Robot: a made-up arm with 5 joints.
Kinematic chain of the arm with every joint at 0, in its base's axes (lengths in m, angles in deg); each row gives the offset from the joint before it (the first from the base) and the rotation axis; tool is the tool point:
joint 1: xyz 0 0 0.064 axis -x
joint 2: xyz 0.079 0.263 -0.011 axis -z
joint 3: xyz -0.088 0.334 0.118 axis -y
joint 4: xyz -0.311 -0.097 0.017 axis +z
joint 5: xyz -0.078 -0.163 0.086 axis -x
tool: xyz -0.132 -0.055 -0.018
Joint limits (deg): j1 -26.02..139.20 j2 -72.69..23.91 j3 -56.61..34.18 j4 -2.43..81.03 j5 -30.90..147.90
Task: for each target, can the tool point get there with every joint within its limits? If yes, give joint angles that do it. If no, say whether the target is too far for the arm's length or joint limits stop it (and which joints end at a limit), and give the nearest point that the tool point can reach.
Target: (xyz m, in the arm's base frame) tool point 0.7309 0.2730 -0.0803
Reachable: no: joint limits stop it (at a limit: joint 2, joint 3) | nearest point 0.0976 0.3447 -0.1182 | short by 0.638 m
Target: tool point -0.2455 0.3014 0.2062
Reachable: yes | joints 41.73 -11.77 -14.88 46.44 42.75
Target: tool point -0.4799 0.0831 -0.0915
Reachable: yes | joints 80.37 -8.34 15.15 11.17 -9.83
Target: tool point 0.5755 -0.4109 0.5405
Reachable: no: joint limits stop it (at a limit: joint 1, joint 2) | nearest point 0.0720 -0.1749 0.5156 | short by 0.557 m
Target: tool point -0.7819 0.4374 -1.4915
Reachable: no: too far | nearest point -0.3460 0.1983 -0.6413 | short by 0.985 m
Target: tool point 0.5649 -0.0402 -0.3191
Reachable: no: joint limits stop it (at a limit: joint 1, joint 2, joint 3) | nearest point 0.0889 0.0869 -0.3015 | short by 0.493 m
